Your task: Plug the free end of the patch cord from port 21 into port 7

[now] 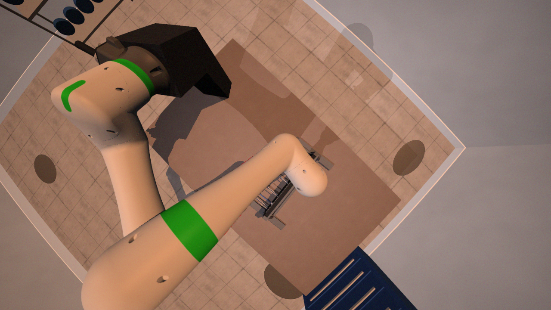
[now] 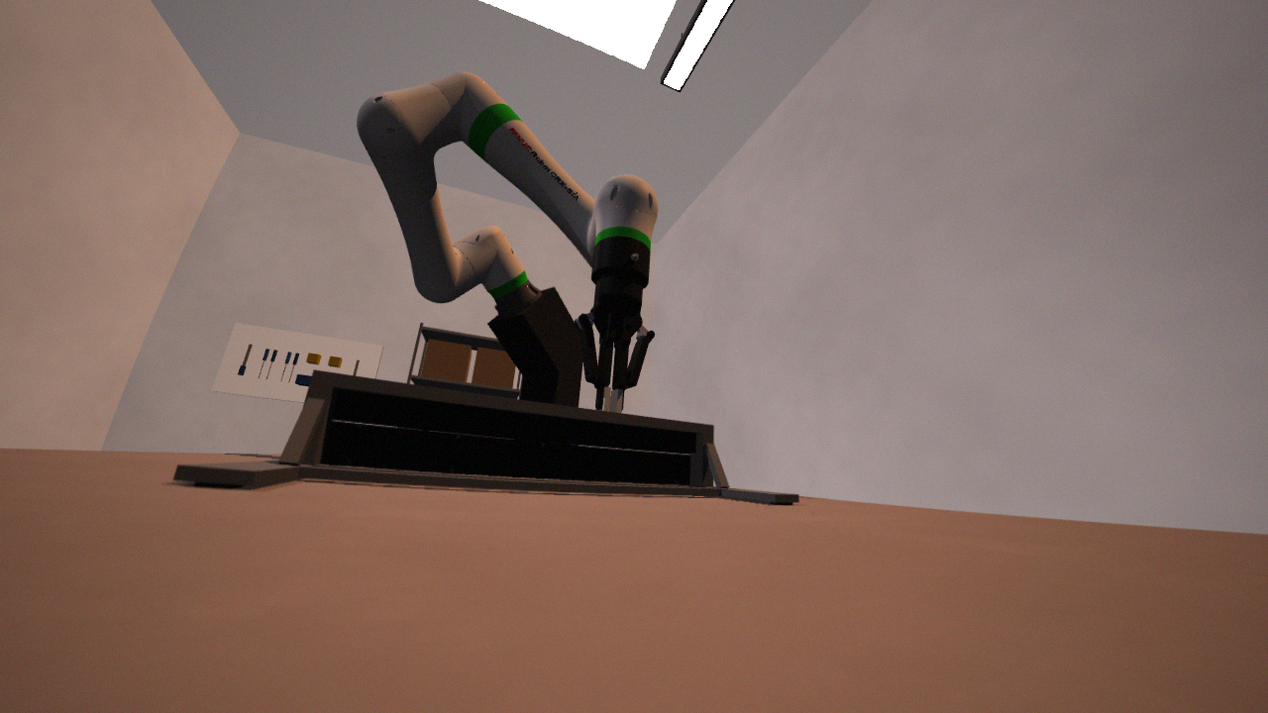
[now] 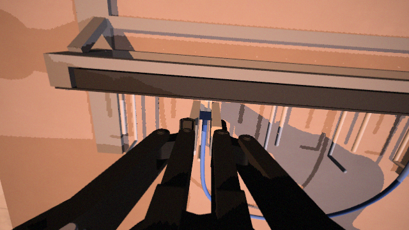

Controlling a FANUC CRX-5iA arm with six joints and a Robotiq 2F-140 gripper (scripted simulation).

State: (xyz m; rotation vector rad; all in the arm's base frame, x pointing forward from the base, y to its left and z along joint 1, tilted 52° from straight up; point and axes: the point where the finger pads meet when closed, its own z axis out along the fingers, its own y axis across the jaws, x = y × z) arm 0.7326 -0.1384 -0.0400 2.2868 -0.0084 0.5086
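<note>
The plug lies 10 mm ahead of my hand and 30 mm below it.
</note>
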